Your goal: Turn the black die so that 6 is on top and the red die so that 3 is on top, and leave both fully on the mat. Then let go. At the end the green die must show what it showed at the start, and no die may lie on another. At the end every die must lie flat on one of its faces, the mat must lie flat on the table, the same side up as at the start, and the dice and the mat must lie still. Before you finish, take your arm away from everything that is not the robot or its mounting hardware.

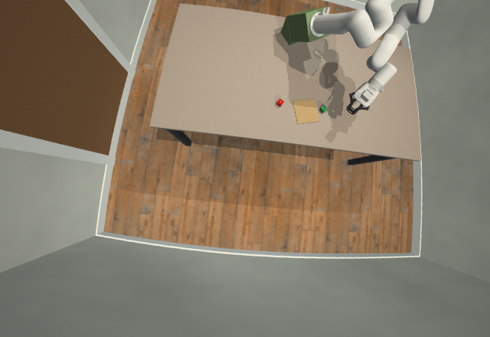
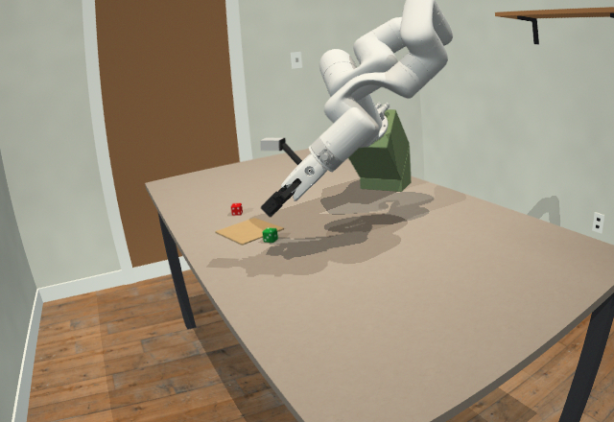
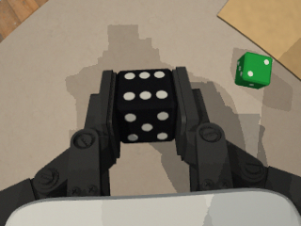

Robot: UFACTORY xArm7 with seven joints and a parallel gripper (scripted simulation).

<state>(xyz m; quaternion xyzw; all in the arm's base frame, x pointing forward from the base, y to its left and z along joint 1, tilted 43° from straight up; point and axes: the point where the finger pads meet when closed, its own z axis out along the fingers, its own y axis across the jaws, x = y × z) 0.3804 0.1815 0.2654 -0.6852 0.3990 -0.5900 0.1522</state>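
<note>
Now: hand 120 mm to the left of the green die, 120 mm above it and 10 mm past it. Round my hand: tan mat 220 mm to the right, 130 mm below, 20 mm ahead; then black die 10 mm below; then red die 380 mm to the right, 120 mm below, 10 mm ahead.
</note>
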